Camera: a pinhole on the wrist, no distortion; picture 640 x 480 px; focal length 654.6 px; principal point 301.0 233.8 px. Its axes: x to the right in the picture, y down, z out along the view. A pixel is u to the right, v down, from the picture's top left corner.
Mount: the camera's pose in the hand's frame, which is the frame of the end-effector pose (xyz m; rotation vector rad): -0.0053 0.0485 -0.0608 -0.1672 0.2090 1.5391
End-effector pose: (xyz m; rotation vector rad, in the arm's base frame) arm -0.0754 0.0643 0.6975 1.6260 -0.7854 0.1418
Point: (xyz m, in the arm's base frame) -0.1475 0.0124 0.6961
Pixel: 87.2 400.3
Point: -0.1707 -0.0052 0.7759
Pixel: 453.8 251.8
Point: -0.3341 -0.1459 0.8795
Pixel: 620.9 284.6
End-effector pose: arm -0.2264 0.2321 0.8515 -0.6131 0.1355 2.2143
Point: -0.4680 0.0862 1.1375
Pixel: 473.3 418.1
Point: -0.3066 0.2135 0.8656
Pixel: 290.6 60.4
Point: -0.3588 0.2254 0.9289
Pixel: 312.8 122.0
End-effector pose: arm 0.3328 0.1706 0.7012 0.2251 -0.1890 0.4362
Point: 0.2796 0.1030 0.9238
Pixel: 27.7 289.7
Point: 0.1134 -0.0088 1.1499
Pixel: 94.2 442.2
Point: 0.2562 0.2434 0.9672
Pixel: 342.1 199.4
